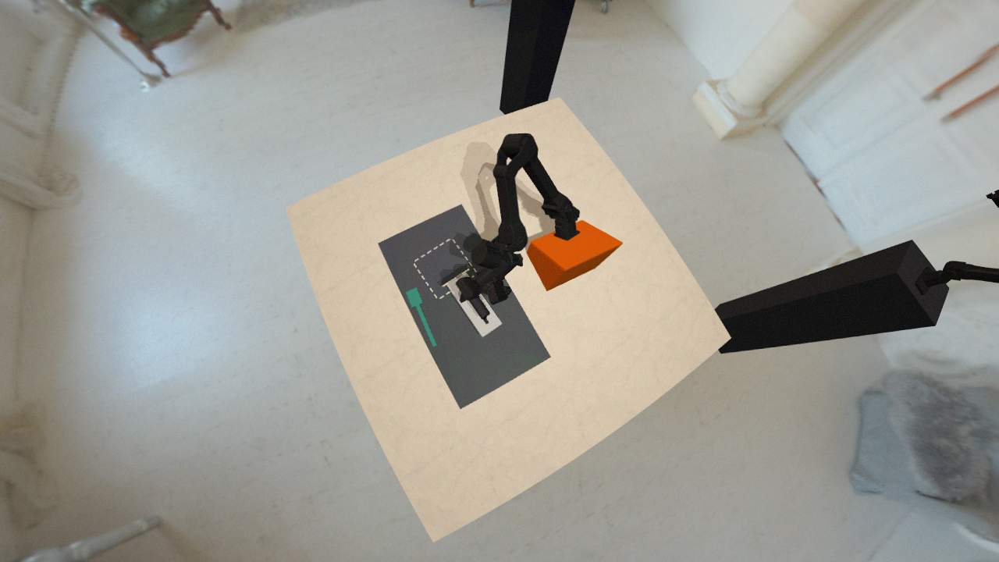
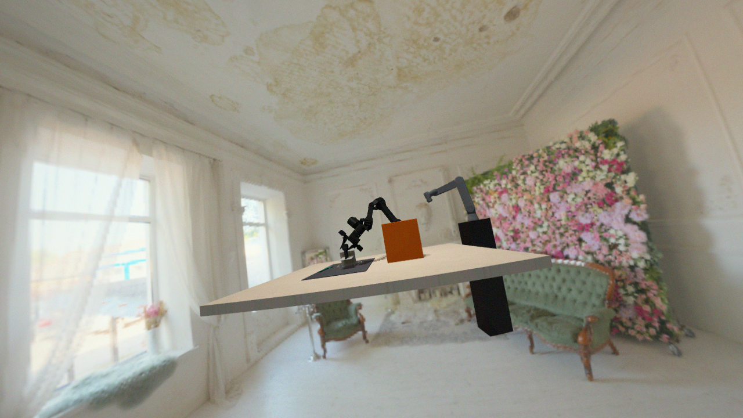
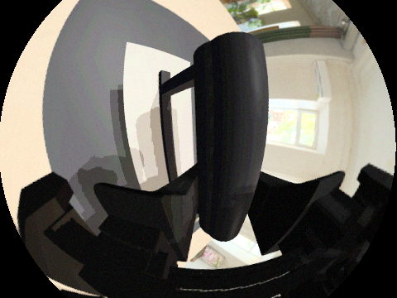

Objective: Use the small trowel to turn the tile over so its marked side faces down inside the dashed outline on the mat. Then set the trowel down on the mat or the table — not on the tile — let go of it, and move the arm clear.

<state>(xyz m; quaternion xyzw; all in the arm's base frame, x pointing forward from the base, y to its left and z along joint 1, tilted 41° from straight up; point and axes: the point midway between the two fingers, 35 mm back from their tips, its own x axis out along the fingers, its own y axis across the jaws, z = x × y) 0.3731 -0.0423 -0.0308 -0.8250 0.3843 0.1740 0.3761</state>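
My gripper tip is 90 mm to the left of the tile, 60 mm above it and 20 mm past it. Round my gripper tip: teal flat tool (130 mm ahead, 100 mm below, 70 mm to the right); small trowel (30 mm behind, 10 mm below); mat (130 mm below, 30 mm to the right, 10 mm behind).
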